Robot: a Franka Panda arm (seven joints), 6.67 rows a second.
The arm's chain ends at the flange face. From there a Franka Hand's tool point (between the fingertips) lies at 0.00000 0.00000 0.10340 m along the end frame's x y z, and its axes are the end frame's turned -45 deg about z.
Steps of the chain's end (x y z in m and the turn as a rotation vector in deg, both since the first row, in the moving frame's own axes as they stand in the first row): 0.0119 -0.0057 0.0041 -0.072 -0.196 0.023; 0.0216 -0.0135 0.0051 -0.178 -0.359 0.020; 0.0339 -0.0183 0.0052 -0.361 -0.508 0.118
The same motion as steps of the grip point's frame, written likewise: 0.0121 0.0042 0.0041 0.088 -0.190 0.023; 0.0241 0.0055 0.0051 0.128 -0.380 0.020; 0.0358 0.0108 0.0052 0.104 -0.614 0.118
